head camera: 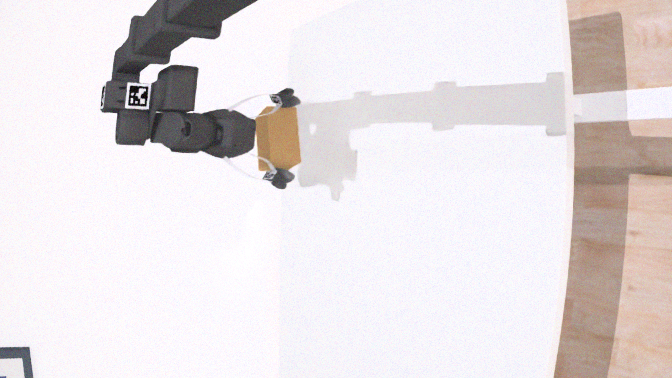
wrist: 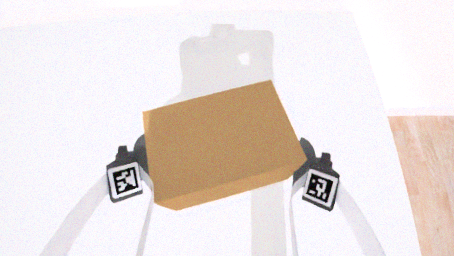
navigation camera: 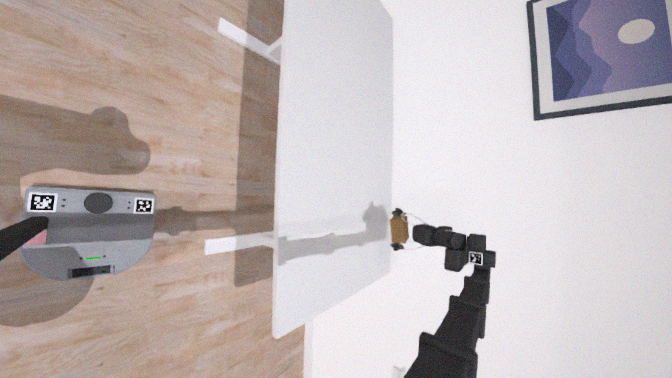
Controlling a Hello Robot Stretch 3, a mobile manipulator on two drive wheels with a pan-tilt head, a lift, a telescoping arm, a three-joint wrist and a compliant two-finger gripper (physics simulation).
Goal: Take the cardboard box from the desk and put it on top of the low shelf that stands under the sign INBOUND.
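Pixels of known places: gripper, between the fingertips: (head camera: 291,139) (wrist: 223,153) (navigation camera: 393,228); robot's base, origin of its link: (navigation camera: 99,201).
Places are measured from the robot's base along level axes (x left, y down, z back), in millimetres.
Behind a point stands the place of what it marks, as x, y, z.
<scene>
The brown cardboard box (head camera: 282,137) @[-754, -927, 26] (navigation camera: 399,229) @[-754, -933, 22] (wrist: 225,142) @[-781, -946, 26] is held between the two fingertips of my gripper (head camera: 283,137) @[-786, -894, 25] (navigation camera: 398,230) @[-786, -894, 25] (wrist: 223,153) @[-786, -894, 25], which is shut on it. In the wrist view the box sits slightly turned between the fingers, one fingertip at each side. Box and gripper are above the white desk (head camera: 425,250) @[-636, -720, -137] (navigation camera: 335,125) @[-605, -720, -360] (wrist: 75,90) @[-940, -720, -262], near its wall side, and their shadow falls on the desk top apart from the box. The low shelf and the sign INBOUND do not show in these views.
The black arm (head camera: 185,25) @[-390, -1203, 85] (navigation camera: 445,340) @[-256, -1197, 77] reaches along the wall side. A framed picture (head camera: 25,352) @[-1144, -1362, -464] (navigation camera: 534,75) @[-1136, -1359, -649] hangs on the white wall. My grey base (navigation camera: 125,225) @[-81, -160, 77] stands on the wooden floor in front of the desk, whose white legs (navigation camera: 225,245) reach out over the floor.
</scene>
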